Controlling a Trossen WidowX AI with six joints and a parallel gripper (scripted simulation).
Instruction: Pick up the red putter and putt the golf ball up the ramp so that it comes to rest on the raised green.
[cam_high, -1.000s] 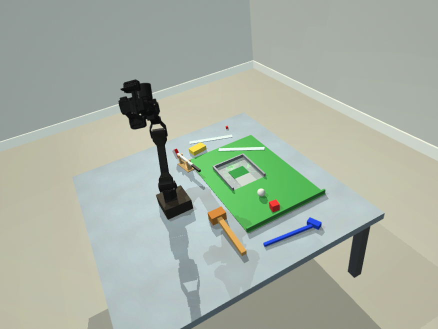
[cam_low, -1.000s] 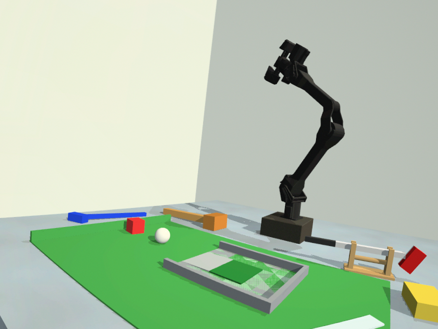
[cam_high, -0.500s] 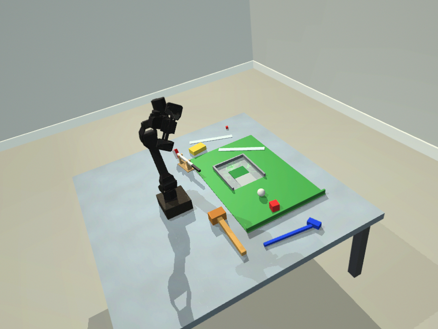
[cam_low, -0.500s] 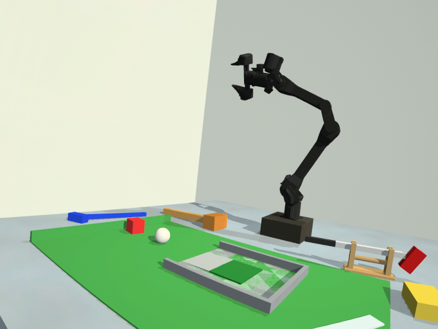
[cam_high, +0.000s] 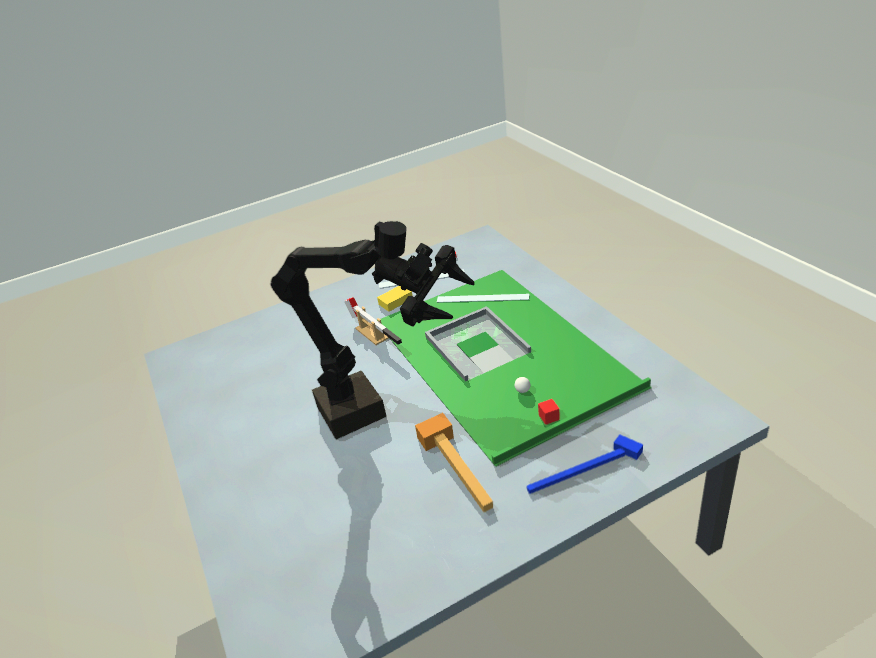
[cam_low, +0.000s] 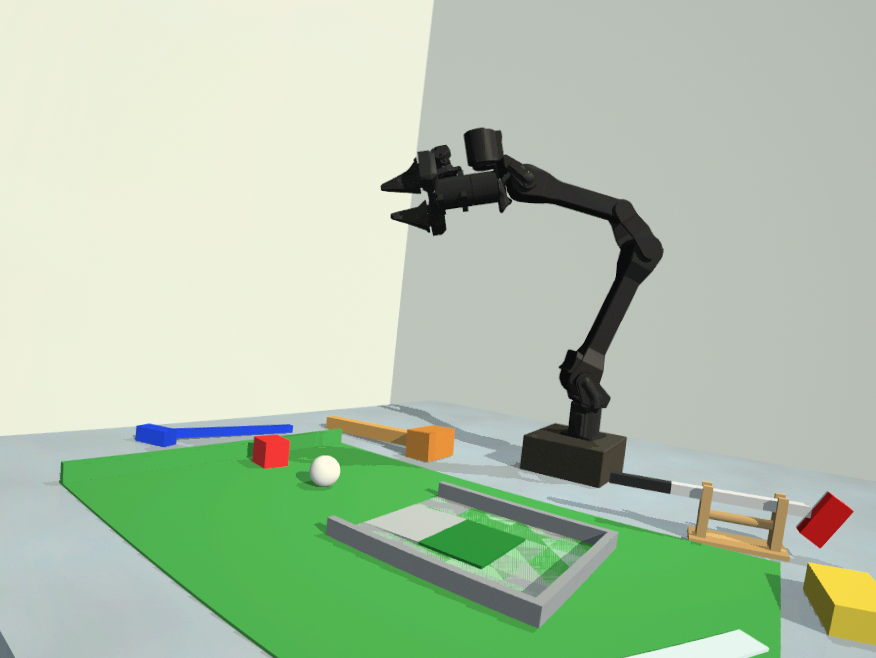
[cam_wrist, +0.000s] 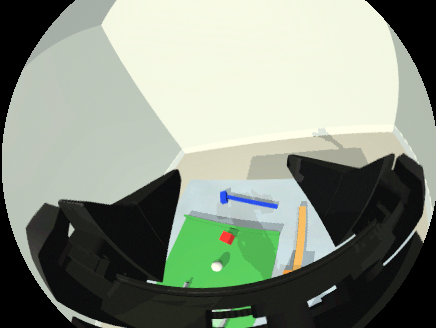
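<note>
My gripper tip is 58 cm to the right of the red putter, 40 cm above it and 14 cm past it. Also, from my gripper tip: blue putter 44 cm below, 20 cm ahead, 16 cm to the right; red cube 43 cm below, 19 cm ahead, 2 cm to the left; white golf ball 43 cm below, 18 cm ahead, 15 cm to the left.
</note>
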